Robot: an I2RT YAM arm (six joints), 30 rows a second.
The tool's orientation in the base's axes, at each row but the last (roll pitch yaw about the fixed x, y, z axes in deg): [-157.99, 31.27, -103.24]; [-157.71, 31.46, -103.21]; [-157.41, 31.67, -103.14]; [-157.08, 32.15, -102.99]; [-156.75, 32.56, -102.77]
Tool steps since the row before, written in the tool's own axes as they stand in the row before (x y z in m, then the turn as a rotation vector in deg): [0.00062, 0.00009, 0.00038, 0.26, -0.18, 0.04]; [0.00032, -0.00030, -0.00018, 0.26, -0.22, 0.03]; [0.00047, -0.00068, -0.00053, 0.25, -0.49, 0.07]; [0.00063, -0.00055, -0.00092, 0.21, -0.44, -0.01]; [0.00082, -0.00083, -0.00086, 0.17, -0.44, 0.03]
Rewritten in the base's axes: [-0.00002, -0.00033, -0.00065, 0.12, -0.27, -0.11]; [0.00011, -0.00046, 0.00007, 0.15, -0.29, -0.09]; [0.00023, -0.00087, 0.00039, 0.40, -0.38, -0.03]; [-0.00010, -0.00110, 0.00056, 0.33, -0.36, 0.04]; [0.00013, -0.00135, 0.00050, 0.36, -0.31, 0.03]
